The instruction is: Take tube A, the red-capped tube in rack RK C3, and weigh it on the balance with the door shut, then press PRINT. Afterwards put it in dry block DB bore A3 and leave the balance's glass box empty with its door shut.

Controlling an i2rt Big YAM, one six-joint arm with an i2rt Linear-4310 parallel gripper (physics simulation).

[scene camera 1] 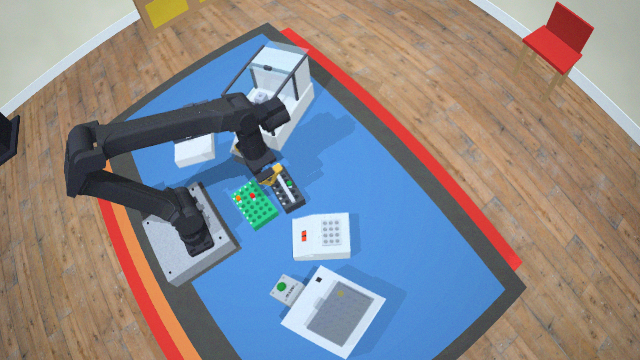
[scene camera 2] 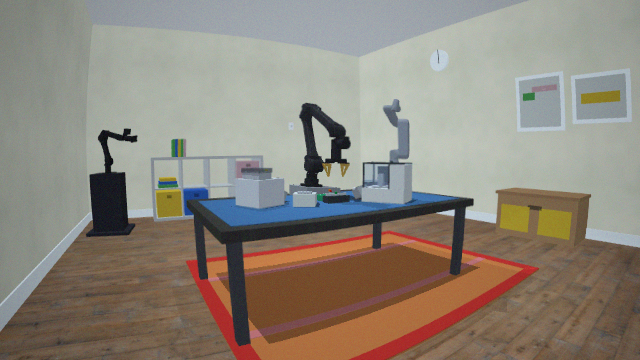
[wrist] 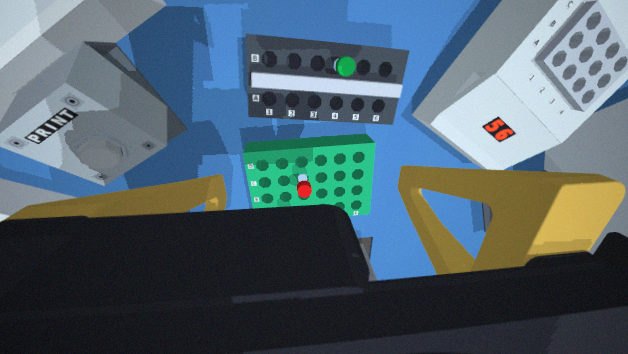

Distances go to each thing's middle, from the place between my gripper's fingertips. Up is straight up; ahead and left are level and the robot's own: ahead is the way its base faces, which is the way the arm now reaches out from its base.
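Labels:
I see the balance (scene camera 1: 296,91) 20 mm below my hand, 140 mm ahead of it and 260 mm to the left of it. The PRINT button box (wrist: 93,114) is 90 mm below my hand, 10 mm ahead of it and 170 mm to the left of it. As for the white machine with grey lid (scene camera 1: 332,310), it is 40 mm below my hand, 20 mm behind it and 420 mm to the right of it.

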